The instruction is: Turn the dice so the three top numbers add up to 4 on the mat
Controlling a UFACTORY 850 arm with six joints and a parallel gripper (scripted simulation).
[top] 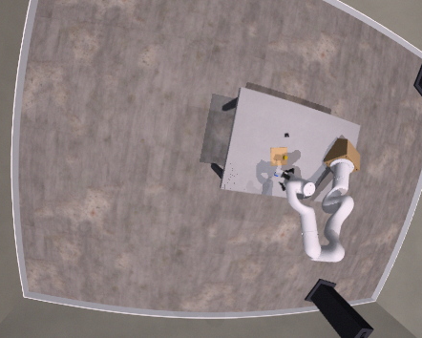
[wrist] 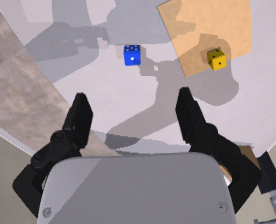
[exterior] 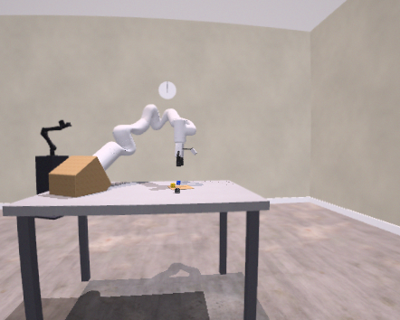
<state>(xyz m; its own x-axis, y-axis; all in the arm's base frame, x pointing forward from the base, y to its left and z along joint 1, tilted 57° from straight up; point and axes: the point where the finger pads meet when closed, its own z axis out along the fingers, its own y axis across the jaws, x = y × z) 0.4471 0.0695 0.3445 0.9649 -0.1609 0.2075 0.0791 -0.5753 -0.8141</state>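
My hand is 130 mm above the blue die and 10 mm past it. Round my hand: yellow die (150 mm to the right, 120 mm below, 10 mm behind); tan mat (140 mm below, 130 mm to the right, 40 mm ahead); black die (300 mm to the right, 130 mm below, 70 mm ahead).
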